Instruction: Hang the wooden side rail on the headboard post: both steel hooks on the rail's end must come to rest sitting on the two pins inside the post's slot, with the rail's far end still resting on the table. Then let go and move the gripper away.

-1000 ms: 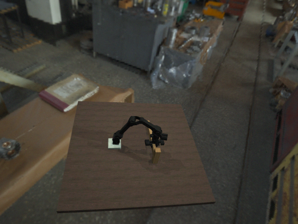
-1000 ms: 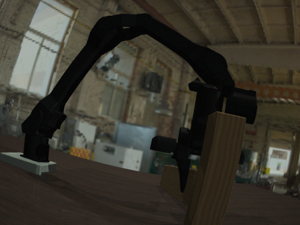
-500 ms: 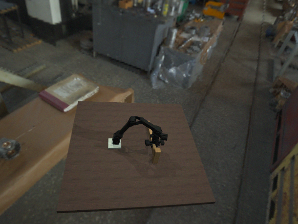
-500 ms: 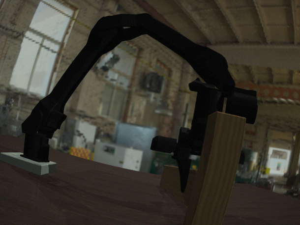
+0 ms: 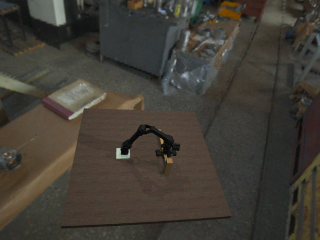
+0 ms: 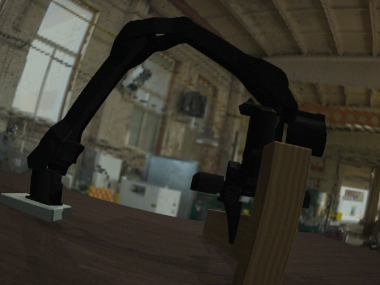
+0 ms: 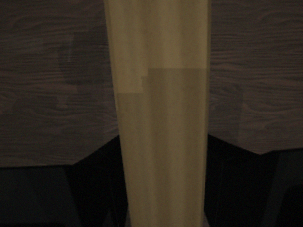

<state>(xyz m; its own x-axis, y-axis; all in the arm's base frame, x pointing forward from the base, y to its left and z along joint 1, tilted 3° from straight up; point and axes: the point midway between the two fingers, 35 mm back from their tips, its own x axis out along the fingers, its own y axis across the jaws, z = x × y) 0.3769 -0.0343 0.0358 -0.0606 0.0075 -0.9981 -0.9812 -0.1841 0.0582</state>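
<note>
Now: gripper tip 20 mm short of the wooden headboard post, 130 mm to the left of it and 40 mm below it.
</note>
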